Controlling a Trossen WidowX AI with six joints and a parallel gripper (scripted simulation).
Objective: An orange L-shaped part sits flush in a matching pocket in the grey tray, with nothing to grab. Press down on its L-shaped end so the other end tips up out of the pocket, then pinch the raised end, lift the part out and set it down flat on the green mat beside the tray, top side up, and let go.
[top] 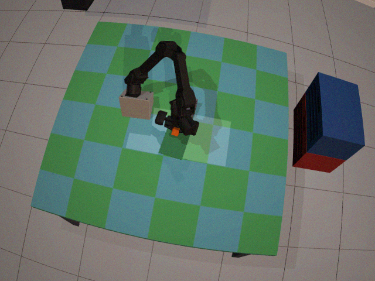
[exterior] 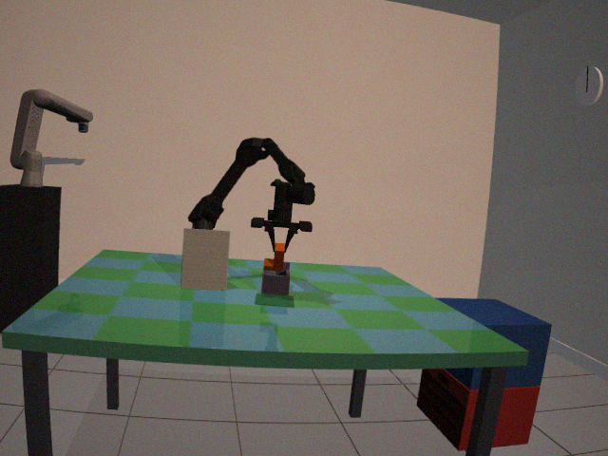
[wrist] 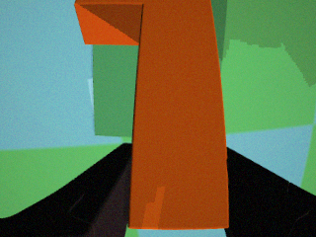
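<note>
My gripper tip is 1 cm to the right of the dark green mat and 17 cm above it. Round my gripper tip: orange L-shaped part (1 cm behind, 3 cm to the left, 3 cm below).
</note>
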